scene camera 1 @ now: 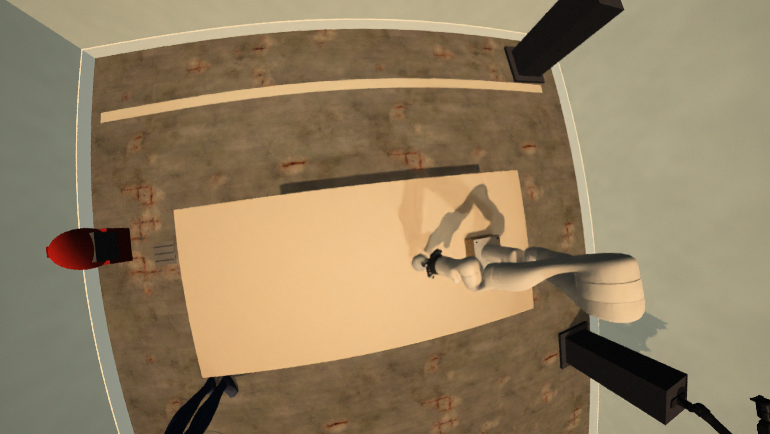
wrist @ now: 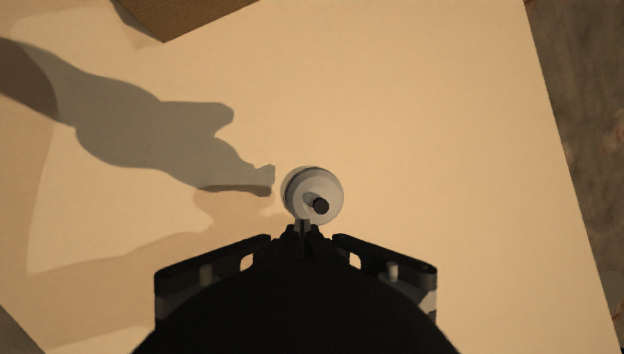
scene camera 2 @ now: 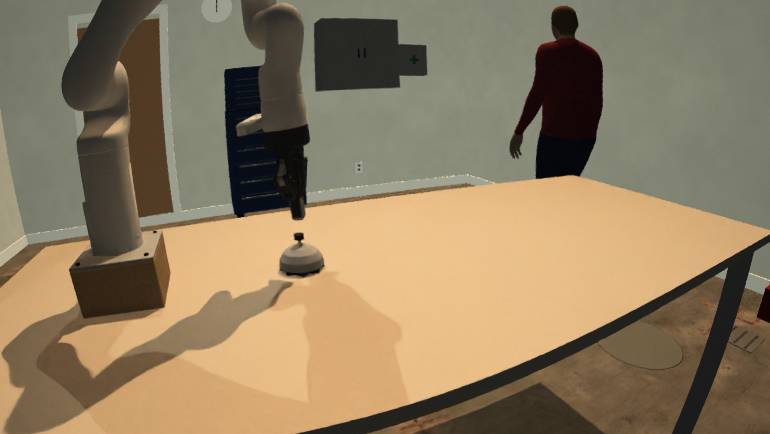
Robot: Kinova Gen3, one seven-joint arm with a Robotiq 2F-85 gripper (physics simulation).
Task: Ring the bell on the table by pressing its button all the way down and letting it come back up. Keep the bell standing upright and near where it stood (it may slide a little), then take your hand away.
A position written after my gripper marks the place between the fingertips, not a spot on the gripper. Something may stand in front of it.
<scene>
I see my gripper [scene camera 2: 299,218] and a bell [scene camera 2: 302,259].
The bell is seen too in the wrist view [wrist: 311,183]. My gripper is seen too in the wrist view [wrist: 302,229].
</scene>
